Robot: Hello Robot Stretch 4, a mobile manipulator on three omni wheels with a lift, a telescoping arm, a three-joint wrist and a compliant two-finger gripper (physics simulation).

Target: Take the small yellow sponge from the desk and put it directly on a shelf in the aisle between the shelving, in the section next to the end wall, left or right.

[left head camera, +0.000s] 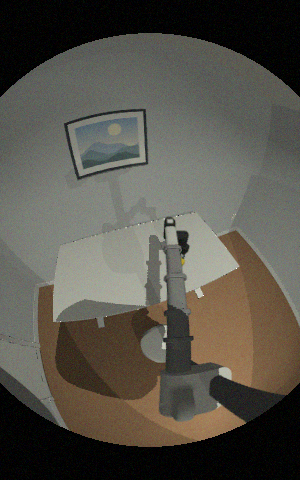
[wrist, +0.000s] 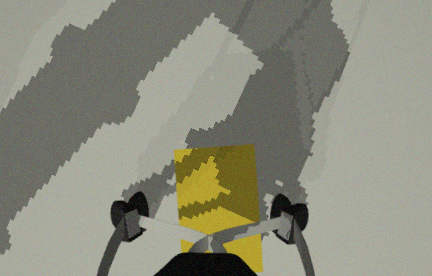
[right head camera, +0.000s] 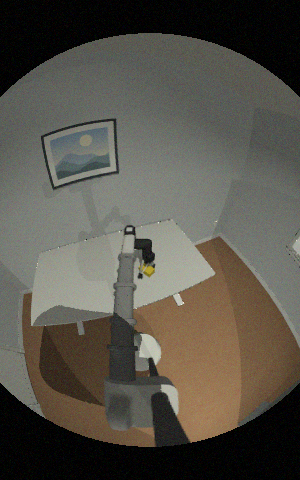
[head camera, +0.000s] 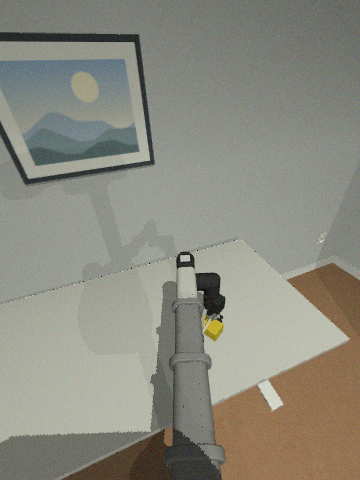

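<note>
The small yellow sponge is on the white desk. In the wrist view it is upright in the picture, its long side running away from the gripper, partly in shadow. My gripper is open over the sponge, one fingertip on each side, with a gap on both sides in the wrist view. The finger linkage covers part of the sponge's near end. In the head view the arm hides part of the gripper. The shelving does not show.
A framed picture hangs on the wall behind the desk. The extended arm reaches across the desk's front edge. Brown floor lies in front and to the right.
</note>
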